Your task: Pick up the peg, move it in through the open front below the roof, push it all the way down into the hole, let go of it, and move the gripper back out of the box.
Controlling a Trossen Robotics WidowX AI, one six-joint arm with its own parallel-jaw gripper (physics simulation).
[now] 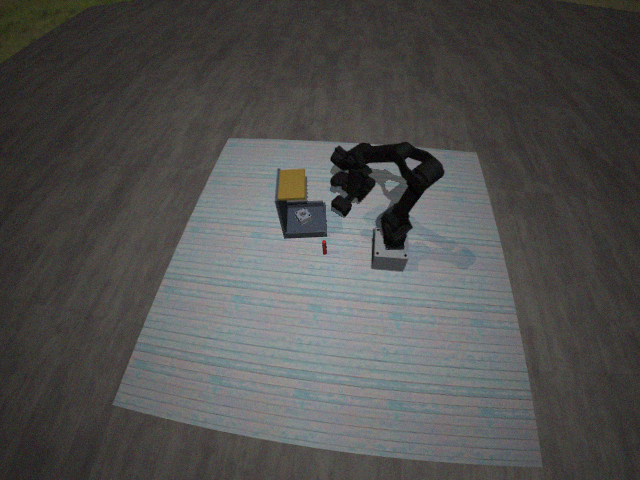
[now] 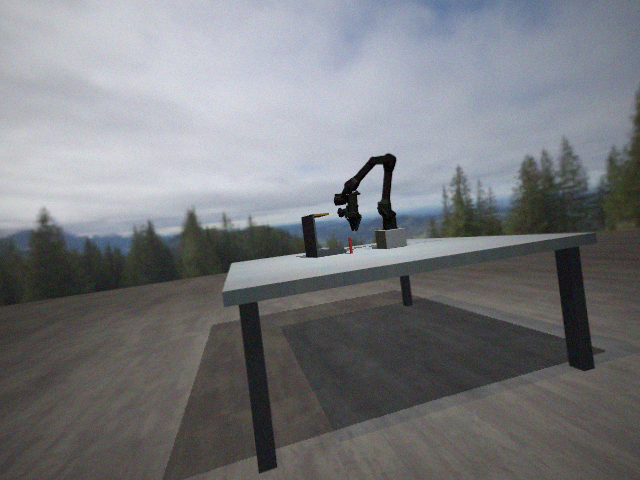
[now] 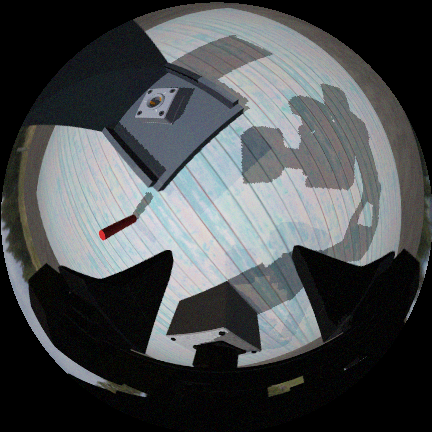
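Seen in the pictures: gripper, between the fingertips: (image 1: 351,208) (image 2: 354,231) (image 3: 234,255); arm's base, origin of its link: (image 1: 393,241) (image 2: 390,229) (image 3: 219,349).
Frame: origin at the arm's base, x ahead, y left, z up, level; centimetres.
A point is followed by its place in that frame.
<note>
The red peg (image 1: 324,247) @(z -4.8, x 24.4, y -0.8 cm) (image 2: 351,245) @(z -5.8, x 24.3, y -0.6 cm) (image 3: 118,227) @(z -5.0, x 24.0, y -1.9 cm) stands upright on the table, just outside the box near a front corner. The box has a dark grey floor (image 1: 316,227) @(z -9.0, x 27.8, y -12.9 cm) (image 3: 185,147) @(z -9.1, x 25.3, y -15.7 cm), a tall dark wall (image 2: 309,235) @(z 1.9, x 40.8, y -15.5 cm) and a yellow roof (image 1: 292,184) @(z 12.5, x 35.1, y -15.9 cm) (image 2: 321,214) @(z 12.0, x 34.9, y -9.7 cm). A light square block (image 1: 302,214) @(z -7.1, x 33.5, y -18.1 cm) (image 3: 150,114) @(z -6.0, x 31.8, y -15.8 cm) with a round hole in its top sits on the box floor. My gripper (image 2: 354,227) @(z 1.3, x 14.2, y -14.0 cm) (image 3: 234,255) @(z 1.3, x 14.2, y -14.0 cm) is open and empty, pointing down above the table, outside the box. The peg is off to one side of the fingers, not between them.
The arm's base block (image 1: 390,261) @(z -3.2, x 1.4, y 6.2 cm) (image 2: 391,238) @(z -4.8, x 4.4, y 5.9 cm) (image 3: 210,312) @(z -3.5, x 6.4, y -3.6 cm) stands on the striped table top (image 1: 330,351) @(z -9.9, x 22.4, y 35.0 cm) (image 2: 289,271) @(z -9.8, x 68.0, y 34.2 cm). Low raised rims (image 3: 131,155) @(z -7.3, x 30.3, y -9.7 cm) run along the box floor's sides. The arm's shadow falls across the table.
</note>
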